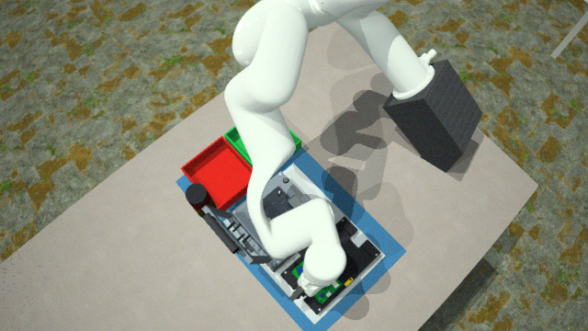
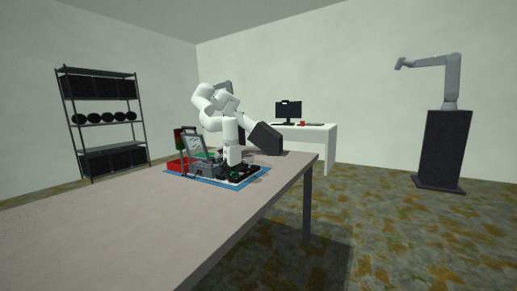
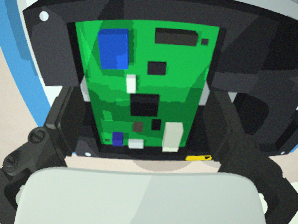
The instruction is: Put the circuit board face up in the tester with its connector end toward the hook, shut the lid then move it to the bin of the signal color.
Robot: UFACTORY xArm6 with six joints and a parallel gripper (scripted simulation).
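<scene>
Now: the green circuit board right at my hand. Round my hand: red bin 37 cm to the right, 1 cm below; then black latch hook 10 cm behind, 11 cm to the right, 6 cm above; then tester lid 8 cm ahead, 17 cm to the right, 16 cm above.
</scene>
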